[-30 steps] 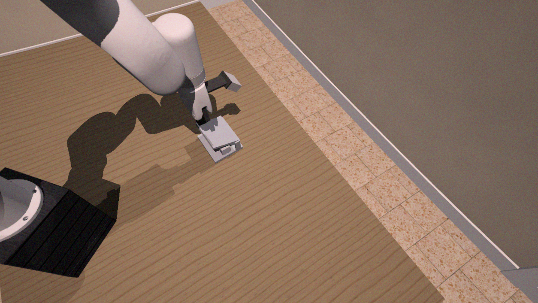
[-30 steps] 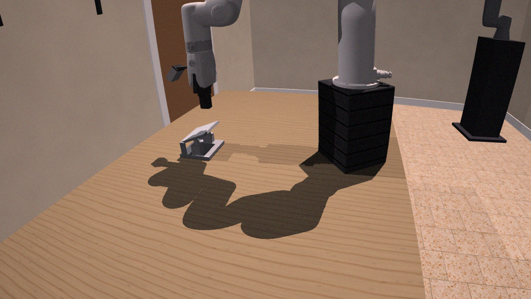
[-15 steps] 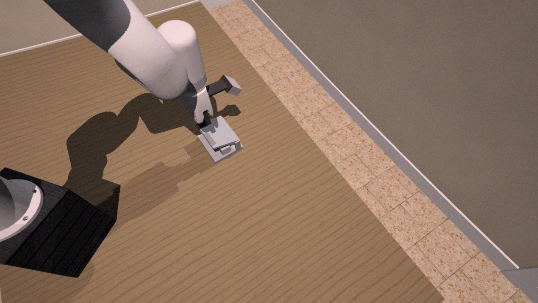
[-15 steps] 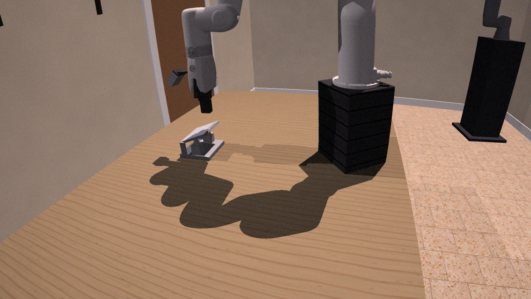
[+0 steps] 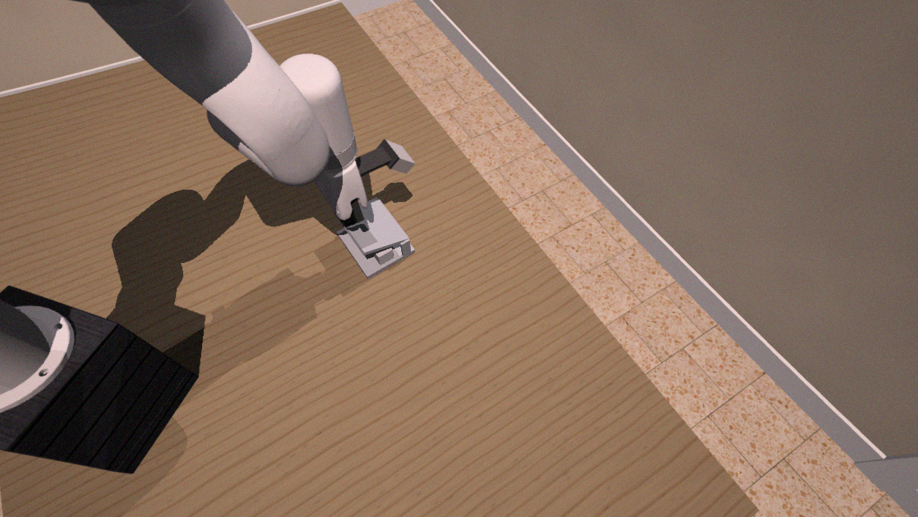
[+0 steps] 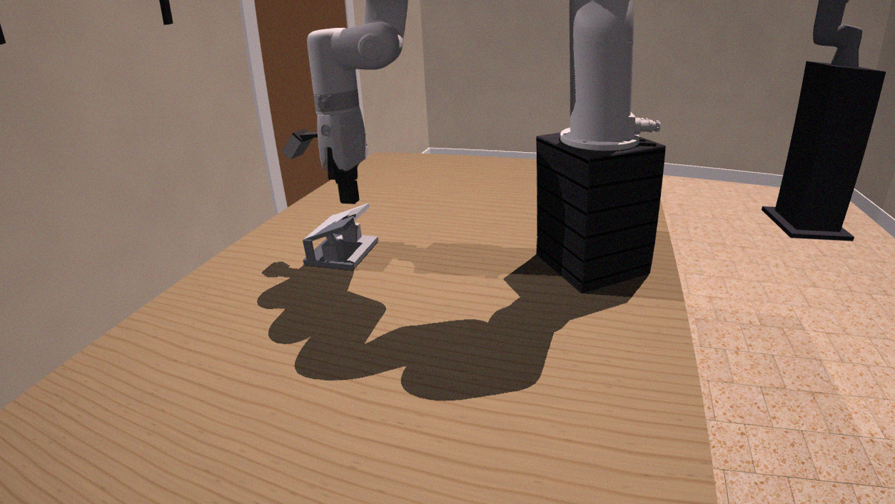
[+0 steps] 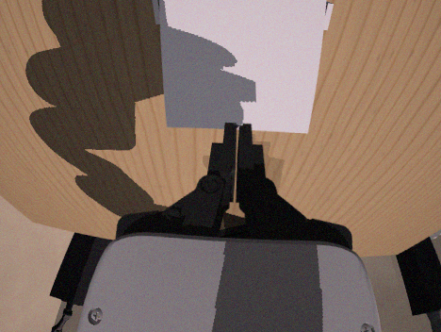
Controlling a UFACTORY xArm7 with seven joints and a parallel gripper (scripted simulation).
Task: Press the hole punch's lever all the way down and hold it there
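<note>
Now: hand 7 cm above the flat lever and 3 cm short of it. From my hand the other things lie so: grey hole punch (9 cm below, 4 cm ahead).
</note>
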